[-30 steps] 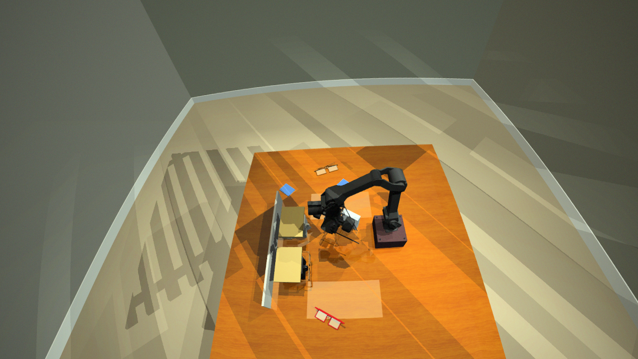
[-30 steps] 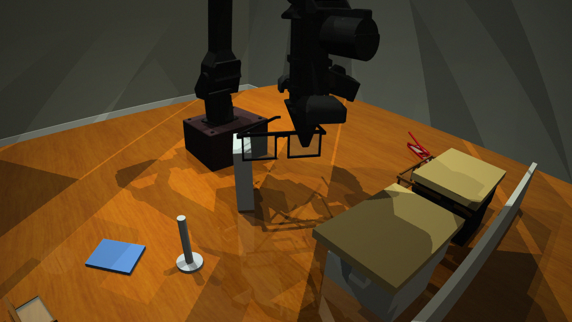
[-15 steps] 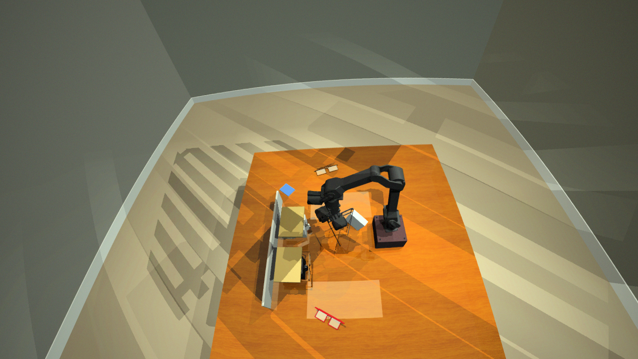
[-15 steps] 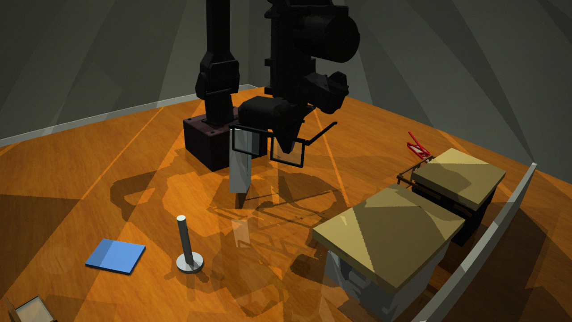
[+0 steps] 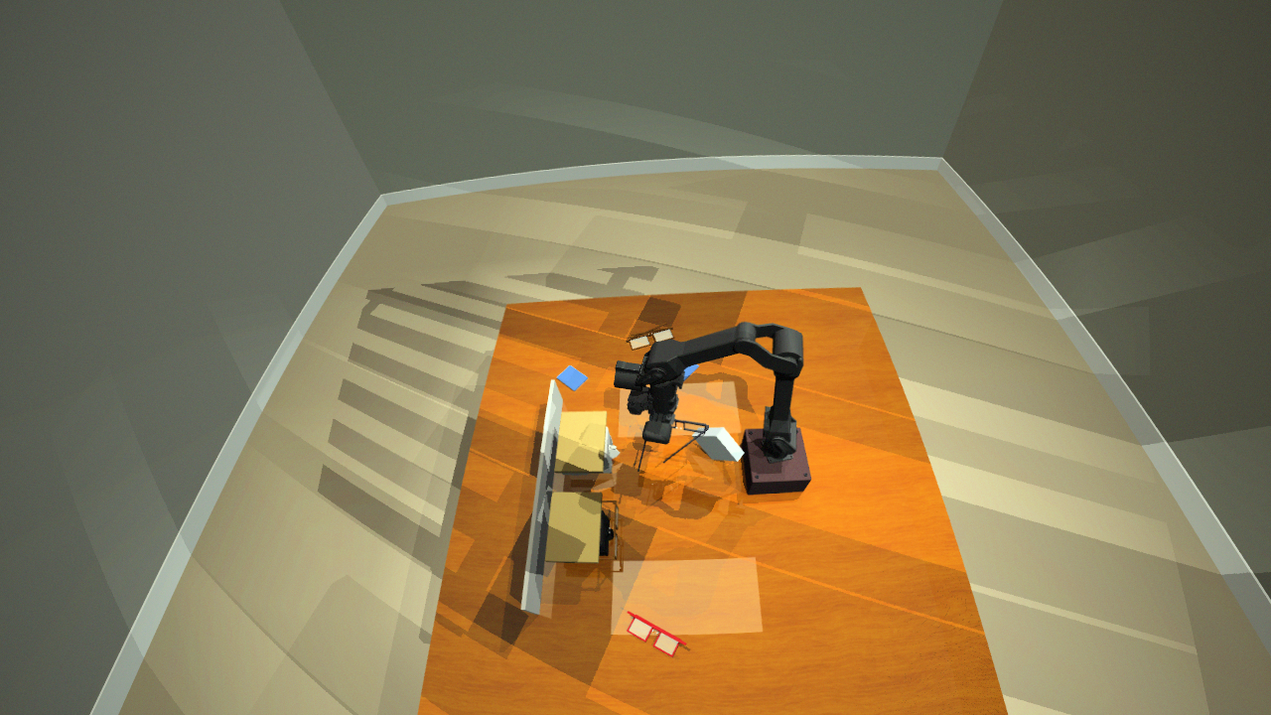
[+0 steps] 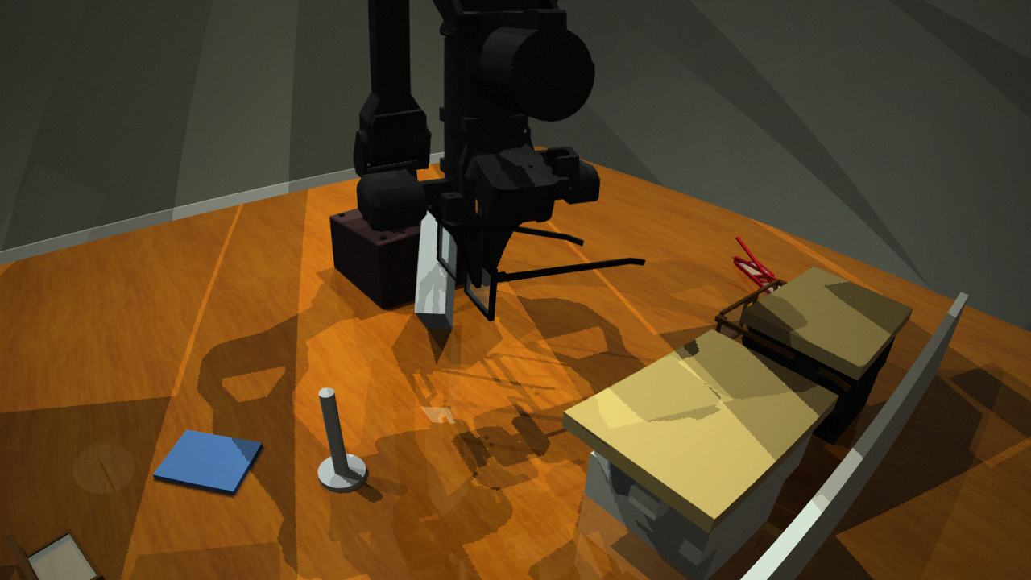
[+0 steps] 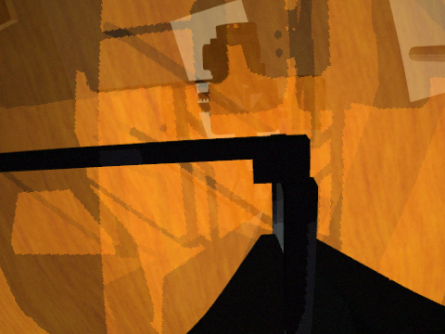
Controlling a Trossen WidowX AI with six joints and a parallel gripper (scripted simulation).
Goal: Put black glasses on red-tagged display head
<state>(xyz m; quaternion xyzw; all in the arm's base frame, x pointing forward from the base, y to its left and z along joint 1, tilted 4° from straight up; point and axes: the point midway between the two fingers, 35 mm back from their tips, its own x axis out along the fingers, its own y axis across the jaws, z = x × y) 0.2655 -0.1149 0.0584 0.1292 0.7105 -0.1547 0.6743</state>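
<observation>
My gripper tip is now 150 mm to the left of the grey post, 100 mm above it and 10 mm past it. From my gripper tip the other things lie so: dark head (230 mm ahead, 220 mm to the left, 60 mm below); white block (120 mm behind, 60 mm to the left, 50 mm below); pale head (190 mm ahead, 60 mm below).
</observation>
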